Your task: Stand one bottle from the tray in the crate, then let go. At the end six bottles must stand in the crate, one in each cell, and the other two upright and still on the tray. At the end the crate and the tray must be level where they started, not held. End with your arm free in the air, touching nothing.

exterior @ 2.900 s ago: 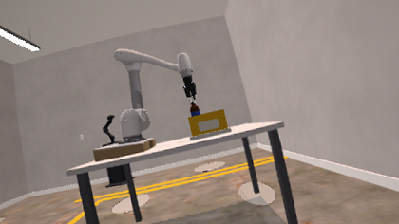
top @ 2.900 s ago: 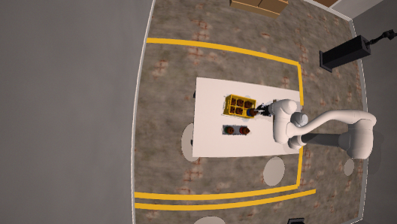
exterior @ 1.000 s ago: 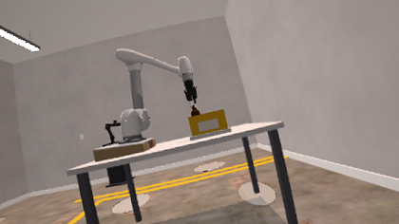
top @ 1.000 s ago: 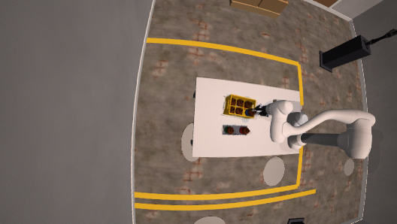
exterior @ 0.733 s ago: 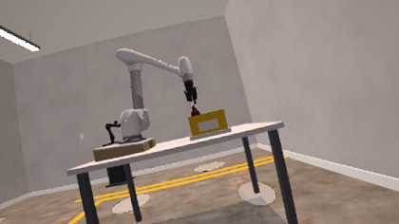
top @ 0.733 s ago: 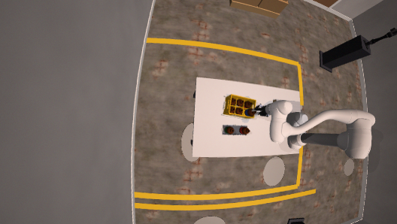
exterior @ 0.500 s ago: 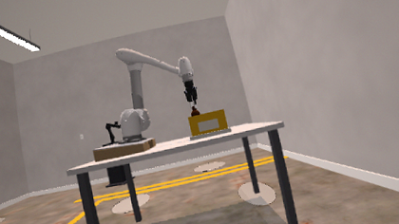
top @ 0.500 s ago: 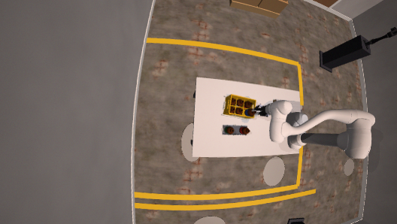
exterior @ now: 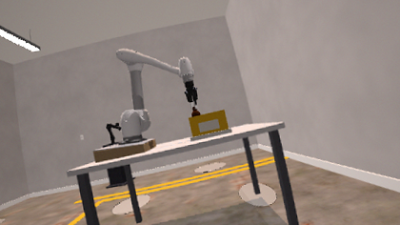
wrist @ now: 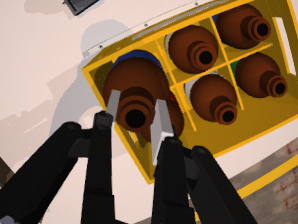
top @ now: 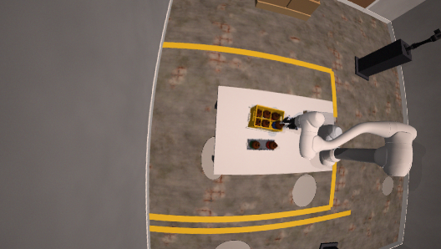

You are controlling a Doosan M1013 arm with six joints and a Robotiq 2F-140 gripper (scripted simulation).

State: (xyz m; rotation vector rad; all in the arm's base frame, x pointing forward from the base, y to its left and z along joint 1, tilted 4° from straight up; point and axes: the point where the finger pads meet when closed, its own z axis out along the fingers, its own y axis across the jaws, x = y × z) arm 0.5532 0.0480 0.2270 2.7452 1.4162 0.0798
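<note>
The crate lies 190 mm below my hand, 90 mm ahead of it and 40 mm to the right of it. Also, from my hand: grey tray: 260 mm below, 200 mm to the left, 60 mm ahead.
</note>
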